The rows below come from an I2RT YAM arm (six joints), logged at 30 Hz.
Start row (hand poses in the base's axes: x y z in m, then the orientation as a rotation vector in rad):
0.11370, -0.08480, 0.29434, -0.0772, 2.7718, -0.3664
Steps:
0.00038, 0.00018, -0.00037, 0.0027, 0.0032, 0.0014
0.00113, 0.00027, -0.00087, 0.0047, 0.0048, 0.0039
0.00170, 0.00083, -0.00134, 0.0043, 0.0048, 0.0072
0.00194, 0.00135, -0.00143, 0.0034, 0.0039, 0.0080
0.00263, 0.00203, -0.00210, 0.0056, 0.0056, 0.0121
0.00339, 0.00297, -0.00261, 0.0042, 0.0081, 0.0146
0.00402, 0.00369, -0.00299, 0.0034, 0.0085, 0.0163
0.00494, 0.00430, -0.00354, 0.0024, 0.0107, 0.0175
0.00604, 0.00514, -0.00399, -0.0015, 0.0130, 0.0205
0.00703, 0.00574, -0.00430, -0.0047, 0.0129, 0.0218
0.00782, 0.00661, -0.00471, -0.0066, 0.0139, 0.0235
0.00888, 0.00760, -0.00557, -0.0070, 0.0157, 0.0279
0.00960, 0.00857, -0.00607, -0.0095, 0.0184, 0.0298
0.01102, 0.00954, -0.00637, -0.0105, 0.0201, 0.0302
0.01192, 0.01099, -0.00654, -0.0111, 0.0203, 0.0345
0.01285, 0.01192, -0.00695, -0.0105, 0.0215, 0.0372
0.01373, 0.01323, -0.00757, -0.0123, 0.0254, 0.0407
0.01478, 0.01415, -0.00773, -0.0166, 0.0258, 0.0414
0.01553, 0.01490, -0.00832, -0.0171, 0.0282, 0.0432
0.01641, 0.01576, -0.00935, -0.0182, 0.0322, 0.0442
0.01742, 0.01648, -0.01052, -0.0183, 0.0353, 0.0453
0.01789, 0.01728, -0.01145, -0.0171, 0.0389, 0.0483
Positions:
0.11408, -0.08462, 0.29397, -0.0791, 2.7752, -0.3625
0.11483, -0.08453, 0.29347, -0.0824, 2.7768, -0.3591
0.11540, -0.08397, 0.29300, -0.0871, 2.7762, -0.3589
0.11564, -0.08345, 0.29291, -0.0882, 2.7751, -0.3599
0.11633, -0.08277, 0.29224, -0.0937, 2.7765, -0.3558
0.11709, -0.08183, 0.29173, -0.0981, 2.7784, -0.3573
0.11772, -0.08111, 0.29135, -0.1007, 2.7784, -0.3580
0.11864, -0.08050, 0.29080, -0.1031, 2.7802, -0.3592
0.11974, -0.07966, 0.29035, -0.1087, 2.7814, -0.3640
0.12073, -0.07906, 0.29004, -0.1112, 2.7806, -0.3681
0.12152, -0.07819, 0.28963, -0.1143, 2.7810, -0.3703
0.12258, -0.07720, 0.28877, -0.1208, 2.7820, -0.3699
0.12330, -0.07623, 0.28827, -0.1247, 2.7840, -0.3730
0.12472, -0.07526, 0.28797, -0.1258, 2.7854, -0.3744
0.12562, -0.07381, 0.28780, -0.1320, 2.7848, -0.3741
0.12655, -0.07288, 0.28739, -0.1358, 2.7857, -0.3727
0.12743, -0.07157, 0.28677, -0.1420, 2.7886, -0.3745
0.12848, -0.07065, 0.28661, -0.1441, 2.7882, -0.3803
0.12923, -0.06990, 0.28602, -0.1473, 2.7901, -0.3807
0.13011, -0.06904, 0.28499, -0.1498, 2.7937, -0.3822
0.13112, -0.06832, 0.28382, -0.1521, 2.7965, -0.3823
0.13159, -0.06752, 0.28289, -0.1568, 2.7998, -0.3800

